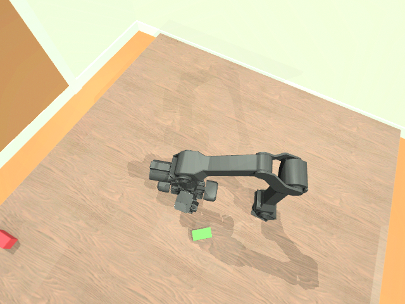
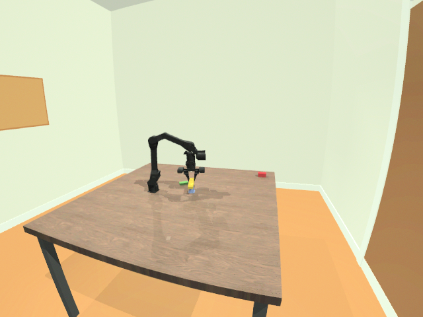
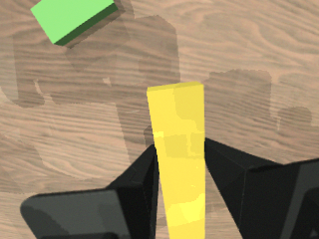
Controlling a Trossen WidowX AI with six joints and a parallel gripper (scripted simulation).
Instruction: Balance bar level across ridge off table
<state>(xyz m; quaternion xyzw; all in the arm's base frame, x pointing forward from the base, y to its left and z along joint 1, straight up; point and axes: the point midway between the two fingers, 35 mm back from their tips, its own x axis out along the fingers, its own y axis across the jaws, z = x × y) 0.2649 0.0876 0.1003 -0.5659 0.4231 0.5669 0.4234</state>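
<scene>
The yellow bar lies 30 mm to the right of my gripper tip and 10 mm ahead of it. Also, from my gripper tip: flat green block 100 mm behind, 90 mm to the left, 60 mm below; red block 480 mm ahead, 410 mm to the left, 50 mm below.
</scene>
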